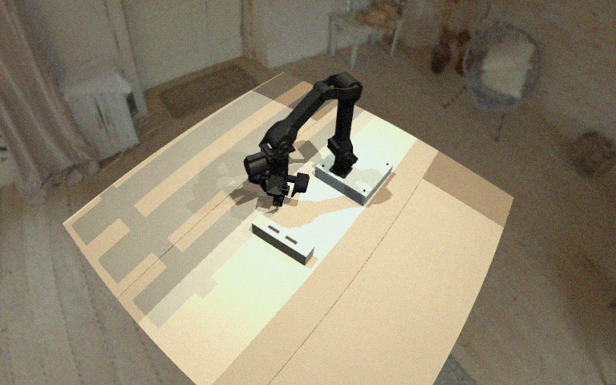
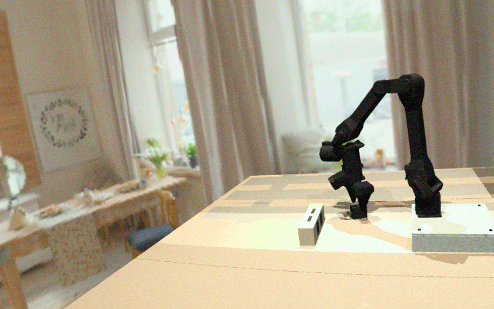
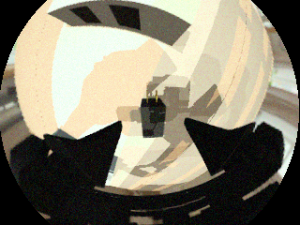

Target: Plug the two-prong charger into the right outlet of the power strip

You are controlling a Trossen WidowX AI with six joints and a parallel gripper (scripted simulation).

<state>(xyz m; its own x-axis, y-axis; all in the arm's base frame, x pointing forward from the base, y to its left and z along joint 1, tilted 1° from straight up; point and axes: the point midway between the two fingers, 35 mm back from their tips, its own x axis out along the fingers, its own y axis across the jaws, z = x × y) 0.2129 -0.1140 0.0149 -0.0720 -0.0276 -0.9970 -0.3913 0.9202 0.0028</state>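
Now: the black two-prong charger 1 cm ahead of my gripper tip, 1 cm to the left of it and 2 cm below it.
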